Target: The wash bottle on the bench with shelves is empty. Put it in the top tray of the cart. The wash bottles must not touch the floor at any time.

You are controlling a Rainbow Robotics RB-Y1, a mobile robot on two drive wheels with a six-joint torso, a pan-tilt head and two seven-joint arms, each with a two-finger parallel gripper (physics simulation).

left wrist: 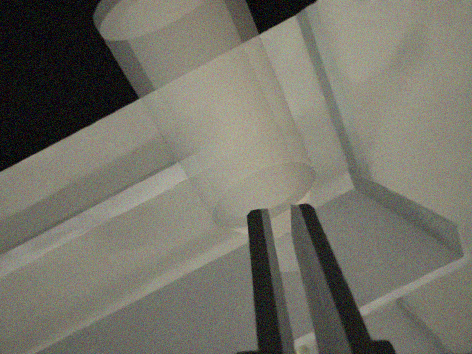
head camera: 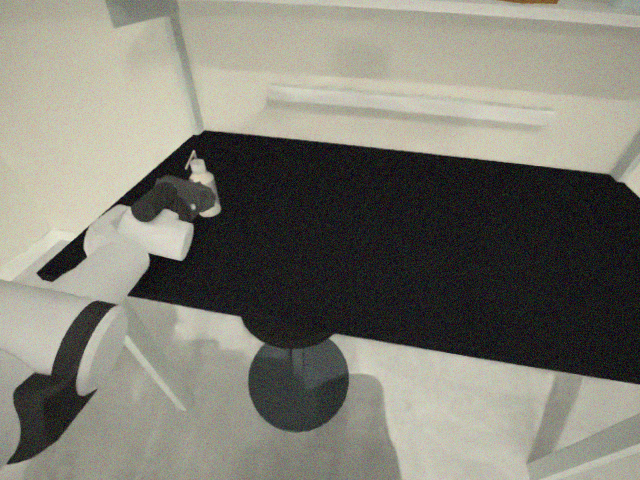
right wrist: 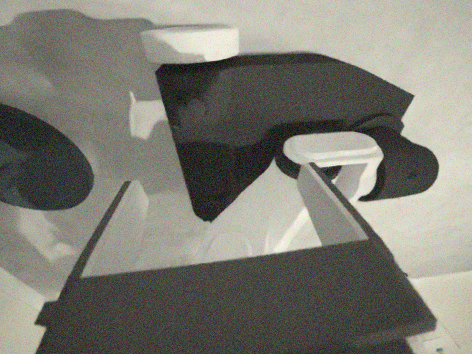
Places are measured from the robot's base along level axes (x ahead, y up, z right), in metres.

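Pixels of known places: left gripper, between the fingertips: (left wrist: 279,221) (head camera: 195,183); right gripper, between the fingertips: (right wrist: 223,182).
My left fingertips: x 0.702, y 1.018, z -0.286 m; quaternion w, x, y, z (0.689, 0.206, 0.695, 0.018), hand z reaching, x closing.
Behind a point stands the place of what it marks.
The wash bottle (head camera: 204,177) @[x 0.716, y 1.027, z -0.266 m] (left wrist: 225,125) @[x 0.702, y 0.970, z -0.284 m], whitish and see-through, stands upright near the left end of the black bench top (head camera: 387,232) @[x 0.650, y 0.915, z 0.185 m] (left wrist: 50,75) @[x 0.744, y 0.915, z -0.208 m]. My left gripper (head camera: 207,198) (left wrist: 279,221) @[x 0.702, y 1.018, z -0.287 m] is at the bottle in the head view and hides part of its body. In the left wrist view its fingers are close together, with the bottle's shoulder just beyond their tips; the bottle's neck is hidden, and the gripper is shut on nothing. My right gripper (right wrist: 223,182) @[x -0.034, y 0.505, z 0.226 m] is open and empty, low over the floor beside the robot's base. The cart does not show in these views.
A shelf edge (head camera: 413,12) runs above the bench, and a pale rail (head camera: 408,105) @[x 1.066, y 1.087, z 0.297 m] is on the wall behind it. A bench upright (head camera: 185,77) @[x 1.205, y 1.118, z -0.440 m] stands behind the bottle. A stool with a round dark base (head camera: 298,392) (right wrist: 45,165) stands at the bench's front edge.
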